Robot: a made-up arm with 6 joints. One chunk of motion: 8 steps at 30 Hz.
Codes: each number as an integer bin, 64 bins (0 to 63) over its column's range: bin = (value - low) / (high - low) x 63, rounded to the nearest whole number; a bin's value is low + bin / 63 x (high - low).
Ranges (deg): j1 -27..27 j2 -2..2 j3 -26..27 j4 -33..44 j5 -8..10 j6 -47..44
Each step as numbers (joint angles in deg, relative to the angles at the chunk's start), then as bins.
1 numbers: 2.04 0.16 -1.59 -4.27 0.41 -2.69
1 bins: 34 34 29 24 29 31
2 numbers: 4.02 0.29 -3.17 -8.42 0.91 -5.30
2 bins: 36 36 27 20 31 29
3 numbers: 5.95 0.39 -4.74 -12.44 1.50 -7.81
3 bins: 38 38 25 17 33 27
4 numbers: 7.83 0.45 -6.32 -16.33 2.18 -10.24
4 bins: 41 39 23 14 36 25
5 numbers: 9.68 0.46 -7.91 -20.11 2.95 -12.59
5 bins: 43 39 22 11 38 24
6 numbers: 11.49 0.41 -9.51 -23.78 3.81 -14.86
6 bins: 45 38 20 8 41 22
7 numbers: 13.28 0.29 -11.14 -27.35 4.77 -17.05
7 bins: 47 36 18 5 45 21
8 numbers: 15.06 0.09 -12.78 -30.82 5.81 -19.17
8 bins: 49 33 16 2 48 19
